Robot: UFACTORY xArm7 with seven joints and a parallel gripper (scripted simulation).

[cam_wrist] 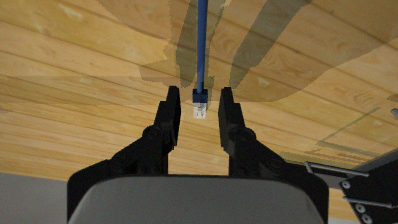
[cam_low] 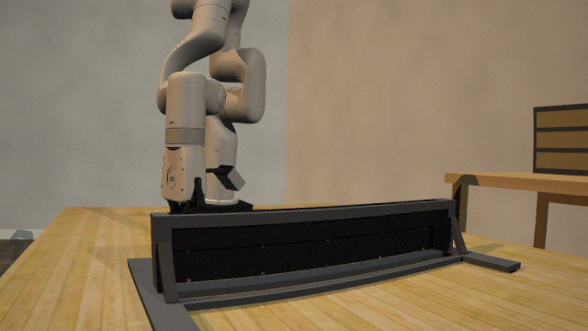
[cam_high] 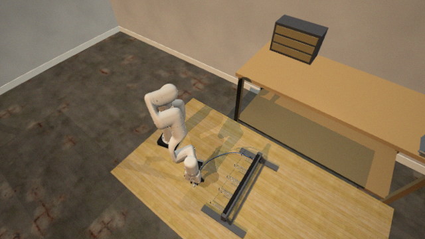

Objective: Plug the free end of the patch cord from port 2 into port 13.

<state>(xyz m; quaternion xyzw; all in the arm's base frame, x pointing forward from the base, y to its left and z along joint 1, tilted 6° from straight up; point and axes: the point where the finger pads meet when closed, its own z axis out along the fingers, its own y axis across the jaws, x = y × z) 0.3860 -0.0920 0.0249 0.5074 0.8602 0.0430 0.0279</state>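
Right now the cord plug is 10 mm ahead of my hand, 20 mm to the right of it and 20 mm below it.
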